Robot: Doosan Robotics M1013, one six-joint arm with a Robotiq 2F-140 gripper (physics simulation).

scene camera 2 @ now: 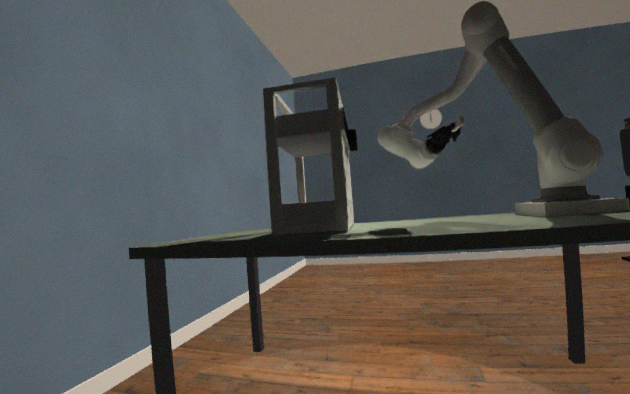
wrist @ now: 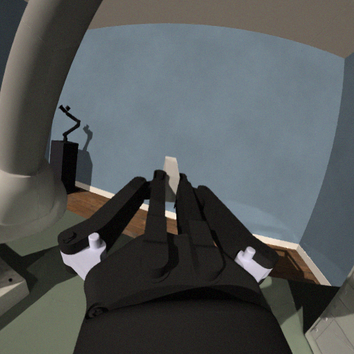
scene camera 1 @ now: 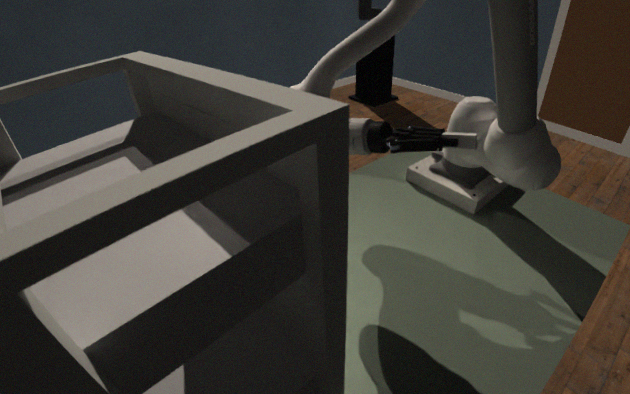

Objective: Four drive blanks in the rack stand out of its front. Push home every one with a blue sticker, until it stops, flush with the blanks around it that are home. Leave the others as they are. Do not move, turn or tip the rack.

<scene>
I see my gripper and a pale rack.
My gripper also shows in the wrist view.
</scene>
